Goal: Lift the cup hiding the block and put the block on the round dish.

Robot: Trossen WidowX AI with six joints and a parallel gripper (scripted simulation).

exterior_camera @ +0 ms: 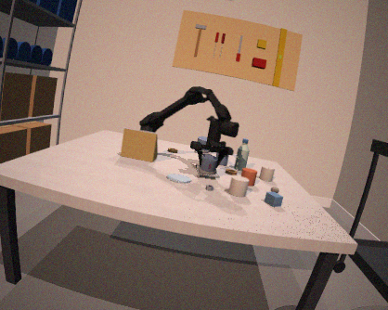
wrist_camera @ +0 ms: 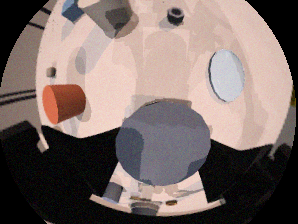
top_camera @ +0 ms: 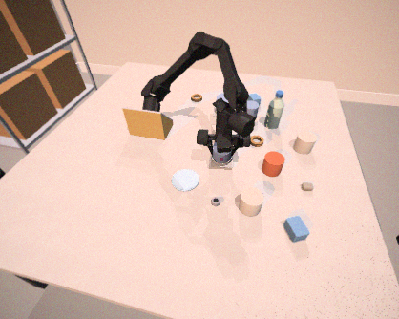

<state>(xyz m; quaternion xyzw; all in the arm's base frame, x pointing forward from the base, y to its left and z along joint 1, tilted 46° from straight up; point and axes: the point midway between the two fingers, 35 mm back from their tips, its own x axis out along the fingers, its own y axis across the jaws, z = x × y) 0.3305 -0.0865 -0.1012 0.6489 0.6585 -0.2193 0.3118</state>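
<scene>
The round pale dish is 120 mm behind my gripper tip, 110 mm to the right of it and 40 mm below it. From my gripper tip the other things lie so: orange-red cylinder (210 mm ahead, 10 mm to the left, 10 mm below); then nut (190 mm to the right, 40 mm below, 10 mm ahead); then teal block (10 mm below).
</scene>
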